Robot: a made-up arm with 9 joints. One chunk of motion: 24 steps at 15 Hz.
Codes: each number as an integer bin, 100 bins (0 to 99) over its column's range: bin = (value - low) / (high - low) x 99, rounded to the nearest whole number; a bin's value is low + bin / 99 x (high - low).
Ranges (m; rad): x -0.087..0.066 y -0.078..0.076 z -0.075..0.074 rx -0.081..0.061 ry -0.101..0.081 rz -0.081..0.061
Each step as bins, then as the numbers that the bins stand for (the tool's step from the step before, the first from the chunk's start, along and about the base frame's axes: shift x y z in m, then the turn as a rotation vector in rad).
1 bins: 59 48 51 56 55 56
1 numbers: 0.00418 -0.00333 0.00176 -0.00068 0.00011 -0.00068
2 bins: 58 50 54 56 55 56
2 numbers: 0.00264 -0.00022 0.00627 -0.00068 0.00011 -0.00068
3 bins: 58 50 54 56 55 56
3 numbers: 0.00264 -0.00022 0.00627 -0.00068 0.00011 -0.00068
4 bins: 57 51 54 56 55 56
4 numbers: 0.00109 0.00133 0.00627 -0.00068 0.00011 -0.00068
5 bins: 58 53 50 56 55 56
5 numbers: 0.00264 0.00444 0.00025 -0.00068 0.00011 -0.00068
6 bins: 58 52 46 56 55 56
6 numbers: 0.00264 0.00289 -0.00577 -0.00068 0.00011 -0.00068
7 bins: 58 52 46 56 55 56
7 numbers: 0.00264 0.00289 -0.00577 -0.00068 0.00011 -0.00068
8 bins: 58 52 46 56 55 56
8 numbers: 0.00264 0.00289 -0.00577 -0.00068 0.00011 -0.00068
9 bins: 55 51 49 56 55 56
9 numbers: -0.00200 0.00133 -0.00125 -0.00068 0.00011 -0.00068
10 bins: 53 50 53 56 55 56
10 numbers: -0.00509 -0.00022 0.00477 -0.00068 0.00011 -0.00068
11 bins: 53 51 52 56 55 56
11 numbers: -0.00509 0.00133 0.00326 -0.00068 0.00011 -0.00068
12 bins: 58 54 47 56 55 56
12 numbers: 0.00264 0.00600 -0.00426 -0.00068 0.00011 -0.00068
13 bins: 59 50 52 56 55 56
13 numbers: 0.00418 -0.00022 0.00326 -0.00068 0.00011 -0.00068
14 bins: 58 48 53 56 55 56
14 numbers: 0.00264 -0.00333 0.00477 -0.00068 0.00011 -0.00068
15 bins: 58 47 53 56 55 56
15 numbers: 0.00264 -0.00489 0.00477 -0.00068 0.00011 -0.00068
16 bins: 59 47 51 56 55 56
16 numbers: 0.00418 -0.00489 0.00176 -0.00068 0.00011 -0.00068
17 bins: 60 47 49 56 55 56
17 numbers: 0.00573 -0.00489 -0.00125 -0.00068 0.00011 -0.00068
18 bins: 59 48 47 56 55 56
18 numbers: 0.00418 -0.00333 -0.00426 -0.00068 0.00011 -0.00068
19 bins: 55 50 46 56 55 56
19 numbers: -0.00200 -0.00022 -0.00577 -0.00068 0.00011 -0.00068
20 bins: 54 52 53 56 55 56
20 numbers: -0.00355 0.00289 0.00477 -0.00068 0.00011 -0.00068
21 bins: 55 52 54 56 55 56
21 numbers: -0.00200 0.00289 0.00627 -0.00068 0.00011 -0.00068
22 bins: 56 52 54 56 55 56
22 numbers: -0.00045 0.00289 0.00627 -0.00068 0.00011 -0.00068
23 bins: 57 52 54 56 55 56
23 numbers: 0.00109 0.00289 0.00627 -0.00068 0.00011 -0.00068
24 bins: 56 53 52 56 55 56
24 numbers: -0.00045 0.00444 0.00326 -0.00068 0.00011 -0.00068
